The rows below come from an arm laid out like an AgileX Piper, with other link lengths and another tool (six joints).
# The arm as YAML. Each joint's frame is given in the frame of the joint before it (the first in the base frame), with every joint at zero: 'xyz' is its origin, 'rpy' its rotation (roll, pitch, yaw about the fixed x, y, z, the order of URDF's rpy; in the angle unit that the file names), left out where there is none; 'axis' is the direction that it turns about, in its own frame. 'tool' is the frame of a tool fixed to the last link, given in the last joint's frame.
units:
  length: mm
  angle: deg
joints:
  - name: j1
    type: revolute
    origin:
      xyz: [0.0, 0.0, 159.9]
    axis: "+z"
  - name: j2
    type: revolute
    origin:
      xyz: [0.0, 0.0, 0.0]
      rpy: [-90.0, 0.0, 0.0]
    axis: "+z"
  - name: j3
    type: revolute
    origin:
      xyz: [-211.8, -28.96, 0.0]
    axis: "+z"
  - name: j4
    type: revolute
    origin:
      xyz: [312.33, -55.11, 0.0]
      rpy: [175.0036, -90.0, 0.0]
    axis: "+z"
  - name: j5
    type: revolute
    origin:
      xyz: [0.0, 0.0, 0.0]
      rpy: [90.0, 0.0, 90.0]
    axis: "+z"
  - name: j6
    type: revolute
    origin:
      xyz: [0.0, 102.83, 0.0]
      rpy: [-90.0, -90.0, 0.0]
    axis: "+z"
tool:
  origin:
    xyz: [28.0, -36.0, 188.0]
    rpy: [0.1, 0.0, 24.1]
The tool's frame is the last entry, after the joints.
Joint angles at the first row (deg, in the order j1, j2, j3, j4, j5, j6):
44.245, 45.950, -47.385, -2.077, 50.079, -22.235
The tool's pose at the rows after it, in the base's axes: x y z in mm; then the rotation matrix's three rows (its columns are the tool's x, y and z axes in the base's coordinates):
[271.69, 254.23, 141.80], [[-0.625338, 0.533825, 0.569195], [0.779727, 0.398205, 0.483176], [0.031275, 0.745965, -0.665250]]
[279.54, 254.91, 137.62], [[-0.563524, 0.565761, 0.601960], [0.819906, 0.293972, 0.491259], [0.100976, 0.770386, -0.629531]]
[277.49, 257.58, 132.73], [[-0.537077, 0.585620, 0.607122], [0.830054, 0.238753, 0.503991], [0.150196, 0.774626, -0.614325]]
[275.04, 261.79, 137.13], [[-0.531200, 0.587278, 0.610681], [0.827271, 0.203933, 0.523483], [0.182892, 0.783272, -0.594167]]
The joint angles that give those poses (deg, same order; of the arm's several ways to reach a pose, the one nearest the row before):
41.986, 44.286, -41.367, -1.801, 43.705, -19.295
40.597, 42.170, -37.562, -1.713, 39.326, -14.441
40.342, 40.386, -34.817, -0.873, 37.237, -12.037
40.341, 38.801, -33.696, 0.319, 36.248, -11.370

